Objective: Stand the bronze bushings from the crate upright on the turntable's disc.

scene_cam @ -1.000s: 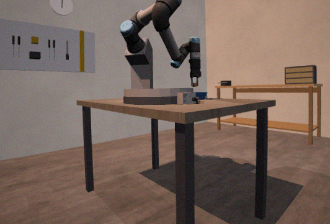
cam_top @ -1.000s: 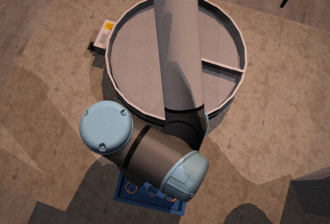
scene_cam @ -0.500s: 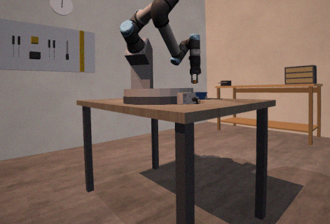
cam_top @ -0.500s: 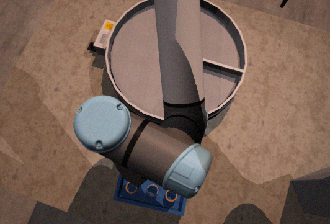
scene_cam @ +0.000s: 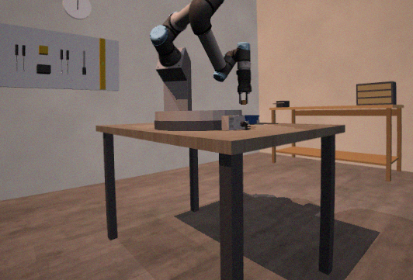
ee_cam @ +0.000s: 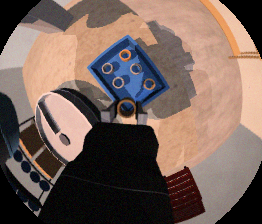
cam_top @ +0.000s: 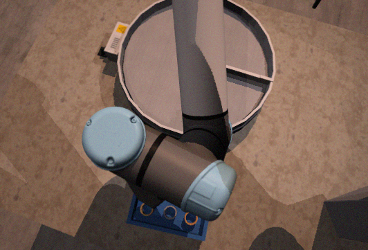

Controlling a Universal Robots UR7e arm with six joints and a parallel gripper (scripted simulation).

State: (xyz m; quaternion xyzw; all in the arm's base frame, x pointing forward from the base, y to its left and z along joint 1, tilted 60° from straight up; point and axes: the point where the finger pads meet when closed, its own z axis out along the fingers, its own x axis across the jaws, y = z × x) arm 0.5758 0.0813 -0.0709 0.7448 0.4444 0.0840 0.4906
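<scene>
Right now the turntable disc is 330 mm to the right of my hand, 80 mm below it and 70 mm behind it. Also, from my hand: blue crate (110 mm below, 50 mm behind, 40 mm to the left).
</scene>
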